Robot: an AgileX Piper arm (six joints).
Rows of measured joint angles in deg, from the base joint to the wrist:
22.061 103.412 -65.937 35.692 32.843 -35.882
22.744 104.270 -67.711 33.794 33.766 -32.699
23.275 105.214 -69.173 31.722 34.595 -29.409
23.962 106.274 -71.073 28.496 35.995 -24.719
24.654 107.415 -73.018 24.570 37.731 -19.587
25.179 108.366 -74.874 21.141 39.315 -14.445
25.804 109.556 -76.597 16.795 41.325 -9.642
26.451 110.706 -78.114 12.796 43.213 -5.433
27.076 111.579 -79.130 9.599 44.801 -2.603
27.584 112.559 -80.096 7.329 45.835 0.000
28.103 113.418 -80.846 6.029 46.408 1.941
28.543 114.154 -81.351 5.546 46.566 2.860
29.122 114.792 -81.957 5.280 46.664 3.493
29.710 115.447 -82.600 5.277 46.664 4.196
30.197 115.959 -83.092 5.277 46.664 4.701
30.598 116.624 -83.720 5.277 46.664 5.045
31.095 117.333 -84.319 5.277 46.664 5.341
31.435 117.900 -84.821 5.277 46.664 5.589
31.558 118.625 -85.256 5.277 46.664 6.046
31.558 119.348 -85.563 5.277 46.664 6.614
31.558 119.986 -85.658 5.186 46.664 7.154
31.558 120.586 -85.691 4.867 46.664 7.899
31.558 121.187 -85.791 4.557 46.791 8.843
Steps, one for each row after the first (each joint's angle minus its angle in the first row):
0.683 0.858 -1.774 -1.898 0.923 3.183
1.214 1.802 -3.236 -3.970 1.752 6.473
1.901 2.862 -5.136 -7.196 3.152 11.163
2.593 4.003 -7.081 -11.122 4.888 16.295
3.118 4.954 -8.937 -14.551 6.472 21.437
3.743 6.144 -10.660 -18.897 8.482 26.240
4.390 7.294 -12.177 -22.896 10.370 30.449
5.015 8.167 -13.193 -26.093 11.958 33.279
5.523 9.147 -14.159 -28.363 12.992 35.882
6.042 10.006 -14.909 -29.663 13.565 37.823
6.482 10.742 -15.414 -30.146 13.723 38.742
7.061 11.380 -16.020 -30.412 13.821 39.375
7.649 12.035 -16.663 -30.415 13.821 40.078
8.136 12.547 -17.155 -30.415 13.821 40.583
8.537 13.212 -17.783 -30.415 13.821 40.927
9.034 13.921 -18.382 -30.415 13.821 41.223
9.374 14.488 -18.884 -30.415 13.821 41.471
9.497 15.213 -19.319 -30.415 13.821 41.928
9.497 15.936 -19.626 -30.415 13.821 42.496
9.497 16.574 -19.721 -30.506 13.821 43.036
9.497 17.174 -19.754 -30.825 13.821 43.781
9.497 17.775 -19.854 -31.135 13.948 44.725

